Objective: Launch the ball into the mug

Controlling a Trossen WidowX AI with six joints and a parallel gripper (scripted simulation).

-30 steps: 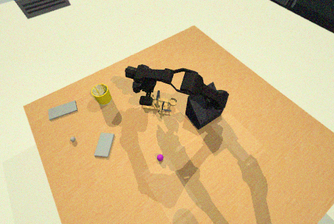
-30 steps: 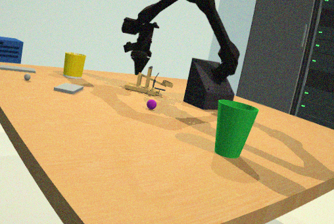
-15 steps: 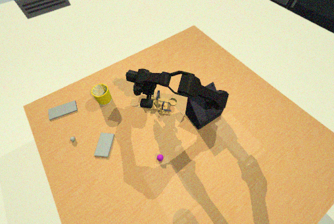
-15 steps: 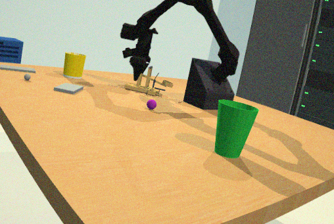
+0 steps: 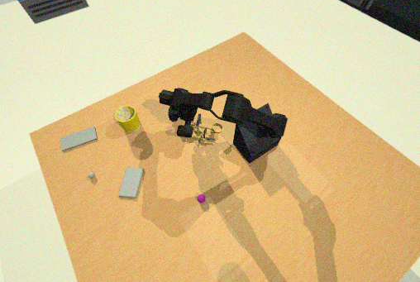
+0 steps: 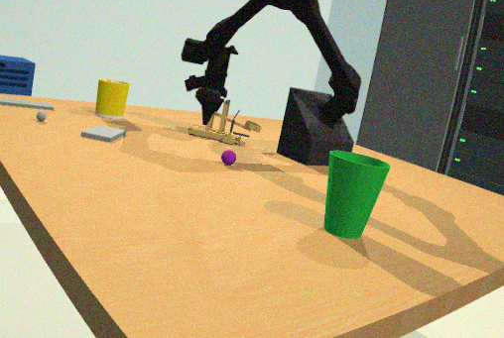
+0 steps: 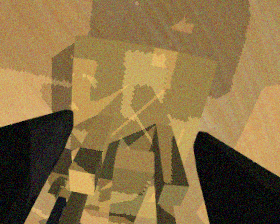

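Now: the purple ball 15 cm ahead of my gripper tip, 29 cm to the left of it and 2 cm below it. The rest, counted from my gripper tip: yellow mug: 20 cm ahead, 20 cm to the right; small grey ball: 45 cm ahead, 7 cm to the right, 2 cm below; wooden catapult: 4 cm behind, 6 cm to the left, 2 cm above.
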